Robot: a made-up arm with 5 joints. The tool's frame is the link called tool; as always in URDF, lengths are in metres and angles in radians. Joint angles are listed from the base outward.
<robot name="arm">
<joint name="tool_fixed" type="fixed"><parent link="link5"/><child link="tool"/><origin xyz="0.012 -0.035 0.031" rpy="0 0 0"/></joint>
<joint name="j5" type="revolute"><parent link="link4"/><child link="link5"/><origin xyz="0.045 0.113 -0.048" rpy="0 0 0"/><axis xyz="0.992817 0.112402 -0.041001"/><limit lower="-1.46" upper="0.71"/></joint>
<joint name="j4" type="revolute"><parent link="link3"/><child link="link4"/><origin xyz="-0.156 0.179 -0.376" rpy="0 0 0"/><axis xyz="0 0 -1"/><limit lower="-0.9" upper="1.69"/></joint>
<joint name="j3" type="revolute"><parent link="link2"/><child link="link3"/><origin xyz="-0.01 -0.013 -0.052" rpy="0 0 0"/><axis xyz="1 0 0"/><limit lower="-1.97" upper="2.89"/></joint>
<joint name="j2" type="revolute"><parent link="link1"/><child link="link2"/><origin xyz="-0.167 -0.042 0.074" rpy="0 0 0"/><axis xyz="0 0 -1"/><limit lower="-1.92" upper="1.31"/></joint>
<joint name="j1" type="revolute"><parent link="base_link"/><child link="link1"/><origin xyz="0.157 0.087 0.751" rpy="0 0 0"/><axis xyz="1 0 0"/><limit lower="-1.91" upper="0.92"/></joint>
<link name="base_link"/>
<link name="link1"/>
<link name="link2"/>
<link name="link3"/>
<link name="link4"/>
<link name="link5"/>
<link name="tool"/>
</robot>
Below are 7 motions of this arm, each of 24 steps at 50 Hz.
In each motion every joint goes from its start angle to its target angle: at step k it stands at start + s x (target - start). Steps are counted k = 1, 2, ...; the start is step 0. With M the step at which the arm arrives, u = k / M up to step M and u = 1 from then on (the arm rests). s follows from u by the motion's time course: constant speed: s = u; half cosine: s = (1 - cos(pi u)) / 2; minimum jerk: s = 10 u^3 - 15 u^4 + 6 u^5.
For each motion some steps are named. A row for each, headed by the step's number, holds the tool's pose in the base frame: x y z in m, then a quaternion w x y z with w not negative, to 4 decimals.
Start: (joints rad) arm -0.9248 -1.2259 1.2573 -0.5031 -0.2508
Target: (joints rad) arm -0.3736 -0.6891 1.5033 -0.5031 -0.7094
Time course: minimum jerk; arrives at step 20
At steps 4, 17, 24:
4: -0.4756 0.2083 0.8862 0.7558 0.1824 0.3625 0.5140
17: -0.3885 0.3289 0.9673 0.8652 0.2871 -0.0312 0.4100
24: -0.3849 0.3304 0.9723 0.8670 0.2901 -0.0411 0.4032

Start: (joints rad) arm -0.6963 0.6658 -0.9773 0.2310 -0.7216
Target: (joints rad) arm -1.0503 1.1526 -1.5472 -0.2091 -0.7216
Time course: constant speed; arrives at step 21
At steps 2, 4, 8, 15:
2: -0.2078 -0.2810 0.5341 0.2764 -0.8908 0.1131 -0.3425
4: -0.2294 -0.2853 0.5549 0.2419 -0.8983 0.1362 -0.3406
8: -0.2744 -0.2839 0.5942 0.1756 -0.9051 0.1871 -0.3390
15: -0.3536 -0.2504 0.6492 0.0719 -0.8909 0.2874 -0.3442

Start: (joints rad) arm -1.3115 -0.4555 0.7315 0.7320 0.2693
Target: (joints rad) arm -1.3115 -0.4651 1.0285 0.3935 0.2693
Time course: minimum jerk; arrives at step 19
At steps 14, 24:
14: -0.2844 0.1545 0.4396 0.9727 -0.0653 0.1685 -0.1455
24: -0.2875 0.1731 0.4432 0.9738 -0.0457 0.1798 -0.1313

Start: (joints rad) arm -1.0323 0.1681 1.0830 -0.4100 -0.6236
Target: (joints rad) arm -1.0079 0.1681 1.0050 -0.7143 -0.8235
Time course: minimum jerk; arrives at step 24
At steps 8, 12, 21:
8: -0.0958 0.4003 0.4260 0.9199 -0.3093 -0.1697 0.1710
12: -0.1074 0.3970 0.4200 0.8972 -0.3403 -0.1889 0.2087
21: -0.1277 0.3889 0.4096 0.8531 -0.3870 -0.2232 0.2693

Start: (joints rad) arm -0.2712 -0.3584 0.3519 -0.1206 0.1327
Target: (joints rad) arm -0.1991 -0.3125 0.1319 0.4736 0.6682
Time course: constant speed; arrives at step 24
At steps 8, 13, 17, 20, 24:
8: -0.2196 0.2436 0.4014 0.9768 0.1635 0.0812 0.1121
13: -0.2023 0.2260 0.3858 0.9755 0.2025 0.0736 0.0437
17: -0.1893 0.2110 0.3742 0.9702 0.2344 0.0610 -0.0097
20: -0.1801 0.1992 0.3659 0.9636 0.2586 0.0478 -0.0485
24: -0.1685 0.1830 0.3557 0.9514 0.2908 0.0255 -0.0982

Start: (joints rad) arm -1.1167 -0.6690 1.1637 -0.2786 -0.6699
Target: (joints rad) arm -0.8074 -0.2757 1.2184 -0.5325 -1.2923
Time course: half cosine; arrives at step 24
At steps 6, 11, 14, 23, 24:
6: -0.3903 0.3361 0.6115 0.8940 -0.2402 0.0990 0.3651
11: -0.3677 0.3801 0.6128 0.8905 -0.2723 -0.0108 0.3644
14: -0.3512 0.4094 0.6176 0.8841 -0.2957 -0.0837 0.3519
23: -0.3171 0.4626 0.6342 0.8628 -0.3436 -0.2133 0.3033
24: -0.3167 0.4632 0.6345 0.8625 -0.3441 -0.2147 0.3025

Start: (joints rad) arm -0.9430 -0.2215 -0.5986 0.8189 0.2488
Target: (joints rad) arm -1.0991 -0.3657 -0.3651 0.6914 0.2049
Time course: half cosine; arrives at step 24
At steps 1, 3, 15, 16, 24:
1: -0.0639 -0.3331 0.6223 0.7740 -0.5480 -0.2721 -0.1629
3: -0.0643 -0.3323 0.6213 0.7755 -0.5484 -0.2687 -0.1601
15: -0.0792 -0.3170 0.6030 0.7997 -0.5563 -0.1992 -0.1066
16: -0.0812 -0.3155 0.6016 0.8015 -0.5569 -0.1925 -0.1018
24: -0.0911 -0.3092 0.5960 0.8082 -0.5598 -0.1636 -0.0818

